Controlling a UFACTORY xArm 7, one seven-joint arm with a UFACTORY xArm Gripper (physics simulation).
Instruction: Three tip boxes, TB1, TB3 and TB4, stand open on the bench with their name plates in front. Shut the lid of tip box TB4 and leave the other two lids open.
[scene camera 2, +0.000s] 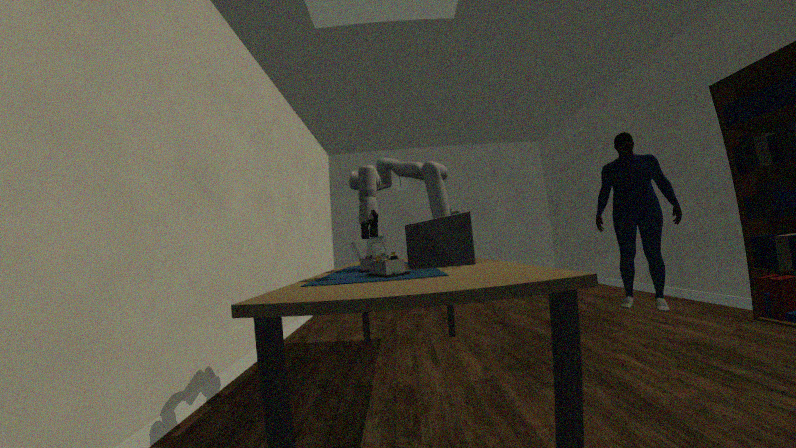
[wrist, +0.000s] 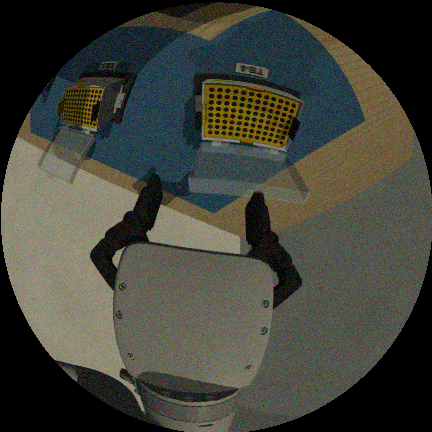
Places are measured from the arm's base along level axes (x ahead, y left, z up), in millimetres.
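Pixels of known places: gripper, fingertip midpoint: (scene camera 2: 369, 238) (wrist: 205, 190); arm's base, link origin: (scene camera 2: 442, 219).
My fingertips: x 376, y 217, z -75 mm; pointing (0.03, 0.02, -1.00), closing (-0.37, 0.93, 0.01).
Note:
Ahead of a thing's pixels: the offset from my fingertips to its top centre. "pt": to the spot under its first point. Level surfaces: height alone.
Tip box TB4 {dx -60, dy +18, dz -77 mm} (wrist: 247, 115), with a yellow perforated rack, stands open in the wrist view, behind its name plate {pt dx -120, dy -14, dz -149 mm} (wrist: 252, 69). Its clear lid {pt dx -8, dy +29, dz -45 mm} (wrist: 235, 167) is tipped back on the side away from the plate. A second open box {dx +10, dy -247, dz -77 mm} (wrist: 82, 106), with its clear lid (wrist: 67, 152) tipped back, stands at upper left; its plate {pt dx -56, dy -242, dz -149 mm} (wrist: 108, 65) is too blurred to read surely. My gripper (scene camera 2: 369, 236) (wrist: 205, 190) is open and empty, above the lid side of the boxes. Its right fingertip overlaps the TB4 lid's outer edge in view; contact is unclear. The third box cannot be made out clearly.
The boxes stand on a blue mat {dz -151 mm} (scene camera 2: 331, 278) (wrist: 160, 130) on the wooden table {dz -154 mm} (scene camera 2: 501, 275) (wrist: 385, 142). A dark upright panel (scene camera 2: 440, 242) stands beside them near the arm's base. A wall is at the left, and a person (scene camera 2: 637, 194) stands right of the table.

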